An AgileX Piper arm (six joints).
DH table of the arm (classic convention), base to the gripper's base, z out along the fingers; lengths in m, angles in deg. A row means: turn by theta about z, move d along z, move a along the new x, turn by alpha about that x. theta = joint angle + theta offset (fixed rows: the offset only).
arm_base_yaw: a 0; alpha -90; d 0.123; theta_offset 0
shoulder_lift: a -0.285; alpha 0; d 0; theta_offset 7.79
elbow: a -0.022; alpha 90; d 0; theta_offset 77.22
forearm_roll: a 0; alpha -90; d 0.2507; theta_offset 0
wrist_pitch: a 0; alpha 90; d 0; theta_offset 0
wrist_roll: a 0; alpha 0; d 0.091; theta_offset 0
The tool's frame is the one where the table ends.
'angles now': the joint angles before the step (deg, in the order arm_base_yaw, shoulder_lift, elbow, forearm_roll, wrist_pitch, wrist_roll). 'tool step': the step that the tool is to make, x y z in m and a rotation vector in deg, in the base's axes. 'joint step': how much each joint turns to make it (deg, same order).
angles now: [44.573, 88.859, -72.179, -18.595, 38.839, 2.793]
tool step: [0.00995, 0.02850, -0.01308, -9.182, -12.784, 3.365]
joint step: [5.006, 5.440, -1.222, -24.845, -2.573, 12.637]
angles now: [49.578, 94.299, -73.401, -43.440, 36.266, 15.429]
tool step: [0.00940, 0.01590, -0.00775, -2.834, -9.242, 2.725]
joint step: [1.492, 3.322, -0.017, -18.275, -3.073, 11.397]
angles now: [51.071, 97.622, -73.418, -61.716, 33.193, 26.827]
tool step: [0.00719, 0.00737, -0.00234, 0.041, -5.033, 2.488]
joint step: [-0.150, 1.613, -0.014, -10.996, -2.923, 7.565]
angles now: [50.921, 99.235, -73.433, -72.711, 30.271, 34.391]
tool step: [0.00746, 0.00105, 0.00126, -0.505, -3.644, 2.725]
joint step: [-1.113, 0.627, -0.030, -7.752, -2.975, 3.934]
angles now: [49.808, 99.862, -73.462, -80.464, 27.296, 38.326]
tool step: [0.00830, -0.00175, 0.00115, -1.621, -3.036, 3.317]
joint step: [-1.696, 0.395, -0.031, -6.545, -3.529, 1.749]
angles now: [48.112, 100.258, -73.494, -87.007, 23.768, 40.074]
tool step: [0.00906, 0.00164, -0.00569, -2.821, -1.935, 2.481]
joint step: [-1.217, 1.598, -0.617, -4.935, -2.160, 0.487]
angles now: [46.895, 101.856, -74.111, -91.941, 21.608, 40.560]
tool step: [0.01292, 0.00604, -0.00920, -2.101, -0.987, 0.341]
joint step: [-0.752, 3.175, -2.316, -2.471, -0.153, 0.058]
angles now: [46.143, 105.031, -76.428, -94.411, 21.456, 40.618]
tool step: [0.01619, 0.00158, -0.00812, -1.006, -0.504, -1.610]
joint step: [-1.233, 3.142, -2.710, -0.825, 0.778, 0.004]
